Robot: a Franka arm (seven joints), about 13 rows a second.
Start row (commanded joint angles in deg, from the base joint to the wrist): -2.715 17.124 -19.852 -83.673 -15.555 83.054 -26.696
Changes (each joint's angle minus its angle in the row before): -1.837 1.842 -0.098 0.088 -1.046 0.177 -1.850; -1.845 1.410 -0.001 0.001 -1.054 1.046 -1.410; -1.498 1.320 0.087 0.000 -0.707 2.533 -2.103; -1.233 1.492 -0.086 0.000 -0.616 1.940 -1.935; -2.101 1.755 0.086 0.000 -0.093 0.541 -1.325; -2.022 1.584 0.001 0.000 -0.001 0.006 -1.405; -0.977 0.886 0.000 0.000 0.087 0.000 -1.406; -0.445 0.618 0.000 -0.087 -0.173 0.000 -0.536
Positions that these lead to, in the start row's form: -4.552 18.966 -19.950 -83.585 -16.601 83.231 -28.546; -6.397 20.376 -19.951 -83.584 -17.655 84.277 -29.956; -7.895 21.696 -19.864 -83.584 -18.362 86.810 -32.059; -9.128 23.188 -19.950 -83.584 -18.978 88.750 -33.994; -11.229 24.943 -19.864 -83.584 -19.071 89.291 -35.319; -13.251 26.527 -19.863 -83.584 -19.072 89.297 -36.724; -14.228 27.413 -19.863 -83.584 -18.985 89.297 -38.130; -14.673 28.031 -19.863 -83.671 -19.158 89.297 -38.666
